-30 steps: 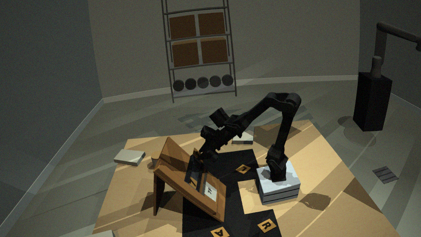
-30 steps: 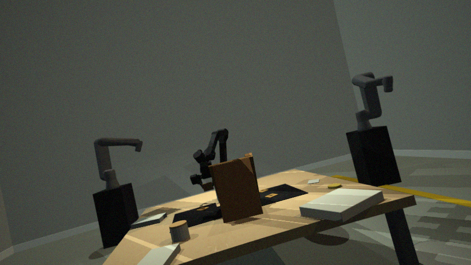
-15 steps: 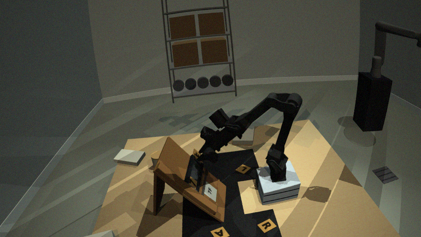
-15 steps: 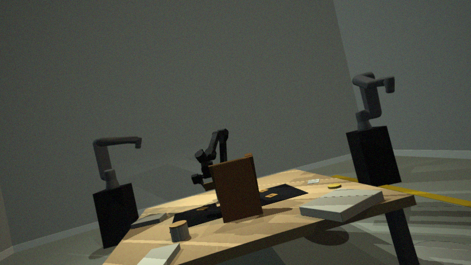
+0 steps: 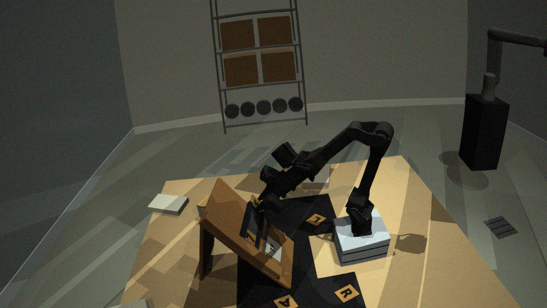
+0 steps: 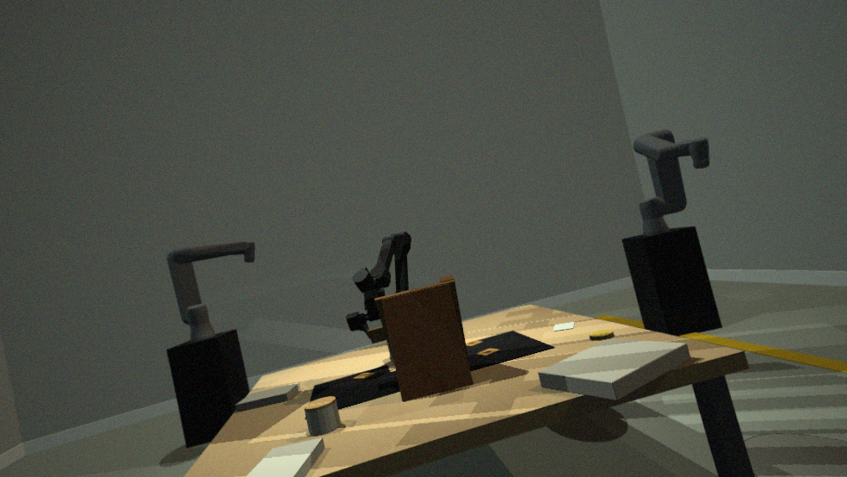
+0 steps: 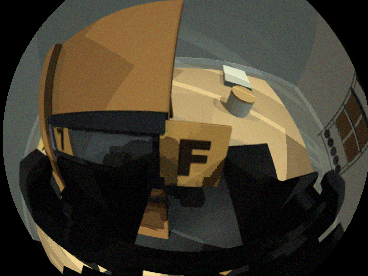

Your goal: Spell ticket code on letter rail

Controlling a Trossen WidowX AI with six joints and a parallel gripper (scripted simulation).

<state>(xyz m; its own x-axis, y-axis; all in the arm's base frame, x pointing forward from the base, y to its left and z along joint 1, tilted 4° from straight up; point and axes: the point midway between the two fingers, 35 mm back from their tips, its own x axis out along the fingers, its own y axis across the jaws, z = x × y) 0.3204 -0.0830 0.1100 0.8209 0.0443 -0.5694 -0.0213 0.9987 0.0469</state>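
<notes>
The white ticket is 6 cm behind my gripper tip, 14 cm to the left of it and 8 cm below it. Round my gripper tip: card: 24 cm behind, 63 cm to the left, 16 cm below; then yellow disc: 1 cm ahead, 67 cm to the left, 15 cm below.
</notes>
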